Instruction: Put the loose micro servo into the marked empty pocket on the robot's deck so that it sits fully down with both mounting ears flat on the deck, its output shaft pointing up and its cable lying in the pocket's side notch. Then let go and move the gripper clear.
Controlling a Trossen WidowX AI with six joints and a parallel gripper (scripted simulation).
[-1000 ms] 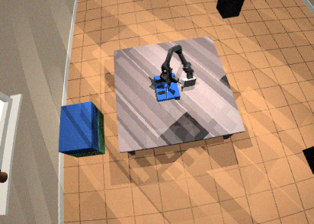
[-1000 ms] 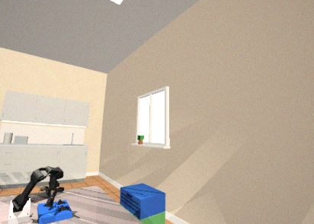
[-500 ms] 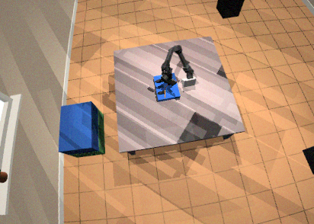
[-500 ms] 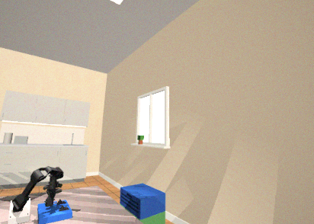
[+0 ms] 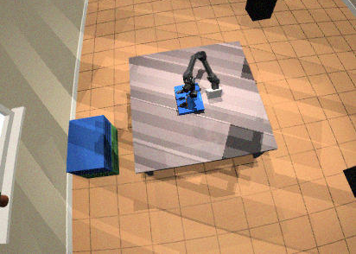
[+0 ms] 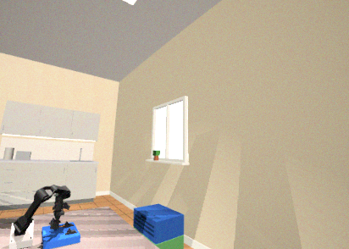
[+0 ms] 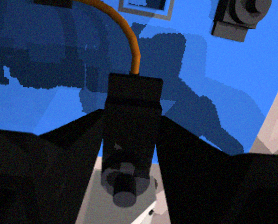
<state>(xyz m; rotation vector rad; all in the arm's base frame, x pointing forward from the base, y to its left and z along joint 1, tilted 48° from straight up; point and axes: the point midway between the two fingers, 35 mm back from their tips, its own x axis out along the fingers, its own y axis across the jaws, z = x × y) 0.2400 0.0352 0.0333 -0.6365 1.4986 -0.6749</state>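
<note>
My gripper tip is 10 mm past the blue deck and 100 mm above it.
</note>
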